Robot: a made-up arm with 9 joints. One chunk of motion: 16 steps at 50 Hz.
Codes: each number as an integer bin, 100 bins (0 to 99) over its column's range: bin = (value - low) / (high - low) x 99, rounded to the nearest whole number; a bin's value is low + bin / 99 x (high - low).
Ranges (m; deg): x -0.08..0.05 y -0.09..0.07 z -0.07..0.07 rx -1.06..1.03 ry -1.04..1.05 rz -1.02..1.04
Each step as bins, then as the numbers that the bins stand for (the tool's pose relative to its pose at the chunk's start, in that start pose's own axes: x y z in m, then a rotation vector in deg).
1 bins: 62 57 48 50 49 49
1 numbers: 0.0014 0.0021 -0.0021 0.00 -0.01 0.00
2 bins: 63 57 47 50 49 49
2 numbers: 0.0027 0.0021 -0.0035 0.00 -0.01 0.00
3 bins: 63 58 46 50 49 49
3 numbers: 0.0027 0.0037 -0.0049 0.00 -0.01 0.00
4 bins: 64 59 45 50 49 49
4 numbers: 0.0040 0.0054 -0.0064 0.00 -0.01 0.00
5 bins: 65 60 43 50 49 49
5 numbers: 0.0054 0.0070 -0.0092 0.00 -0.01 0.00
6 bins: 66 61 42 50 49 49
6 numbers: 0.0067 0.0086 -0.0106 0.00 -0.01 0.00
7 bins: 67 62 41 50 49 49
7 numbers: 0.0080 0.0102 -0.0120 0.00 -0.01 0.00
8 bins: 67 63 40 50 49 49
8 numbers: 0.0080 0.0118 -0.0134 0.00 -0.01 0.00
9 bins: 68 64 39 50 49 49
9 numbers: 0.0093 0.0134 -0.0148 0.00 -0.01 0.00
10 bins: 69 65 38 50 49 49
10 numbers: 0.0106 0.0151 -0.0163 0.00 -0.01 0.00
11 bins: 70 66 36 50 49 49
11 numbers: 0.0119 0.0167 -0.0191 0.00 -0.01 0.00
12 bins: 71 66 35 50 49 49
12 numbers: 0.0132 0.0167 -0.0205 0.00 -0.01 0.00
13 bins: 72 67 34 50 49 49
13 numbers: 0.0145 0.0183 -0.0219 0.00 -0.01 0.00
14 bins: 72 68 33 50 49 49
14 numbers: 0.0145 0.0199 -0.0233 0.00 -0.01 0.00
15 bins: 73 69 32 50 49 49
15 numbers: 0.0159 0.0215 -0.0247 0.00 -0.01 0.00
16 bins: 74 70 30 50 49 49
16 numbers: 0.0172 0.0231 -0.0276 0.00 -0.01 0.00
